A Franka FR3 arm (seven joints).
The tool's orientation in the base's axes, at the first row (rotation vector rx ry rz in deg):
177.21, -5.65, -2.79
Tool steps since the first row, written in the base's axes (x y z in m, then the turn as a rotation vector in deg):
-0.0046, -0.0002, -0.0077, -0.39, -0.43, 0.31
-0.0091, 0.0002, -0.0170, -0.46, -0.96, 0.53
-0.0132, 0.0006, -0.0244, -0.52, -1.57, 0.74
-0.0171, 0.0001, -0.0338, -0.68, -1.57, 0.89
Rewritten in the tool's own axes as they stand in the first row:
-0.0043, 0.0001, 0.0078, -0.37, 0.47, -0.28
-0.0086, -0.0004, 0.0173, -0.41, 1.01, -0.47
-0.0125, -0.0009, 0.0248, -0.44, 1.63, -0.65
-0.0161, -0.0006, 0.0343, -0.60, 1.65, -0.79

